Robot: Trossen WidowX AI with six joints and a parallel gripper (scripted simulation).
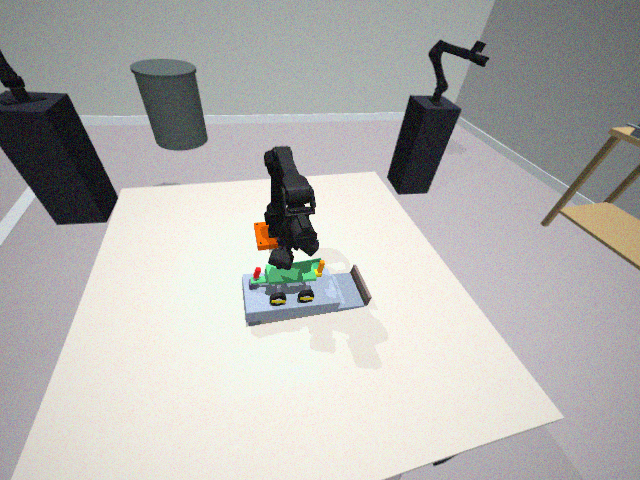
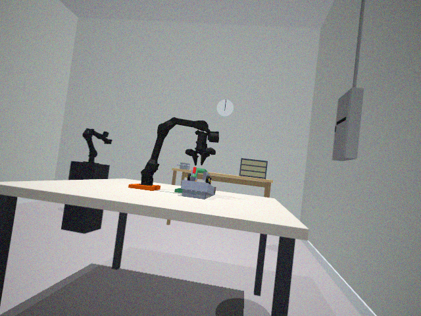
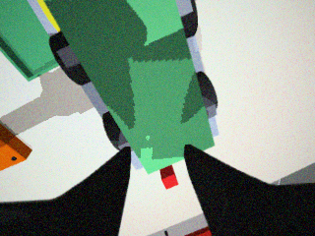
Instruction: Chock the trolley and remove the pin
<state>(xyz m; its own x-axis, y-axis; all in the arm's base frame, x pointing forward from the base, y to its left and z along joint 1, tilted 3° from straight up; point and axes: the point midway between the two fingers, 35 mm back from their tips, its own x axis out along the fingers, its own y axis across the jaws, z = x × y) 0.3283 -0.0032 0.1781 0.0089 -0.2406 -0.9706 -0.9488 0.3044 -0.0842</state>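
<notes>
Now: the stop pin 8 cm to the right of my gripper tip and 5 cm below it. Round my gripper tip: green-bodied trolley (7 cm below, 3 cm to the left, 1 cm ahead); grey ramp (13 cm below, 3 cm to the left, 1 cm ahead); yellow chock (12 cm to the left, 10 cm below, 5 cm behind).
</notes>
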